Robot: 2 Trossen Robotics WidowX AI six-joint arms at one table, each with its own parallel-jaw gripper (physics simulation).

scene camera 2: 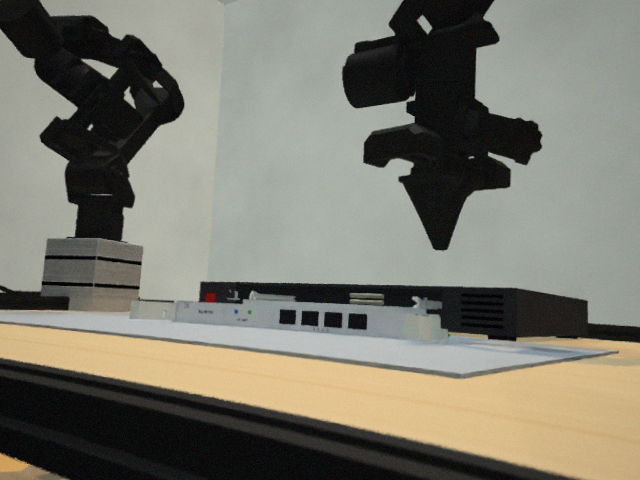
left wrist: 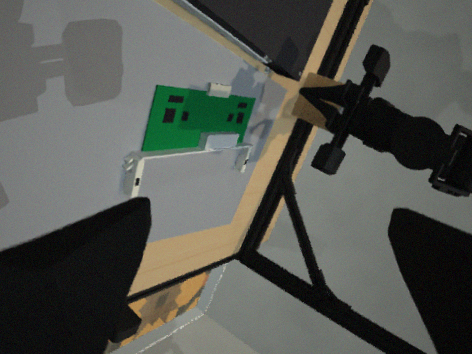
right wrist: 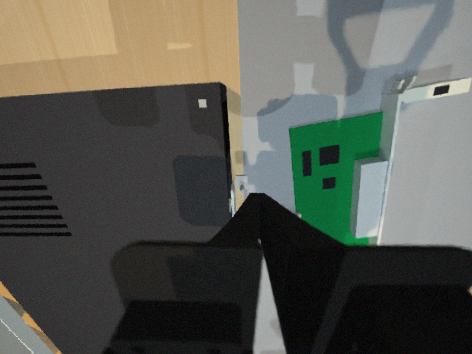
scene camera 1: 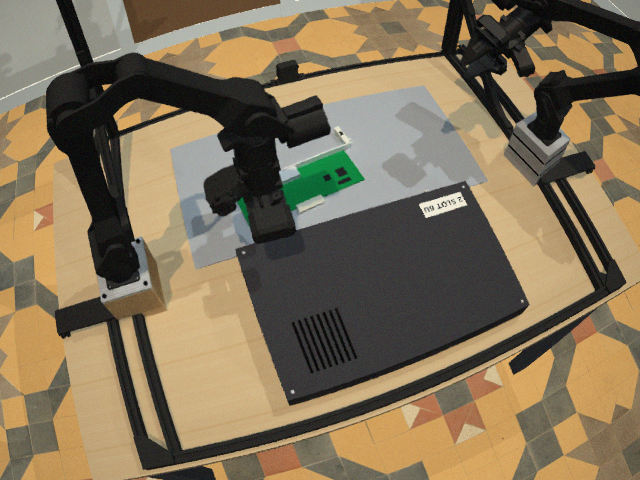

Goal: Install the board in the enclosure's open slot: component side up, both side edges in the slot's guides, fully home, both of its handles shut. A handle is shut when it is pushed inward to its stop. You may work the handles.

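Seen in the pictures: left gripper, fingertip midpoint: [scene camera 2: 140, 127] [left wrist: 272, 216] [scene camera 1: 463, 71]; right gripper, fingertip midpoint: [scene camera 2: 440, 250] [left wrist: 300, 90] [right wrist: 256, 199]; left arm's base at its link origin: [scene camera 2: 97, 242] [scene camera 1: 544, 131]; right arm's base at its link origin: [scene camera 1: 121, 268].
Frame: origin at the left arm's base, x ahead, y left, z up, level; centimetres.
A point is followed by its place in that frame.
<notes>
The green board [scene camera 1: 305, 191] {x 46.8, y -20.3, z -10.3 cm} [left wrist: 210, 107] {x 46.9, y -19.9, z -10.4 cm} [right wrist: 320, 200] {x 50.8, y -20.9, z -10.4 cm} lies component side up on the grey mat, outside the enclosure. Its pale faceplate [scene camera 2: 268, 317] {x 44.6, y -25.8, z -9.8 cm} is on the side away from the enclosure. Its two handles [left wrist: 134, 177] {x 33.1, y -26.6, z -9.0 cm} [left wrist: 243, 160] {x 58.4, y -30.3, z -9.1 cm} stick outward from the faceplate ends. The dark enclosure [scene camera 1: 392, 279] {x 46.7, y 4.2, z -6.0 cm} [scene camera 2: 550, 312] {x 67.3, y -4.7, z -7.9 cm} [right wrist: 135, 140] {x 62.8, y -7.9, z -6.0 cm} lies beside the mat; its slot interior is hidden. My right gripper [scene camera 2: 440, 246] {x 57.5, y -15.2, z -2.6 cm} [left wrist: 300, 90] {x 57.5, y -15.2, z -2.6 cm} [right wrist: 256, 199] {x 57.5, y -15.2, z -2.6 cm} is shut and empty, pointing down above the gap between board and enclosure. My left gripper [scene camera 1: 504, 68] [left wrist: 272, 216] {x 17.7, y -12.8, z 13.5 cm} is open and empty, raised far from the board.
The grey mat [scene camera 1: 449, 149] {x 15.7, y -12.9, z -10.7 cm} [scene camera 2: 460, 364] {x 63.2, y -43.6, z -10.7 cm} partly adjoins the enclosure's front edge. A black frame [scene camera 1: 382, 400] {x 59.6, y 19.4, z -9.5 cm} surrounds the work area on the wooden table [scene camera 1: 217, 392] {x 80.5, y 3.1, z -10.9 cm}. The left arm's grey base block [scene camera 1: 535, 149] {x 5.0, y 1.6, z -1.6 cm} stands beyond the mat at the picture's right.
</notes>
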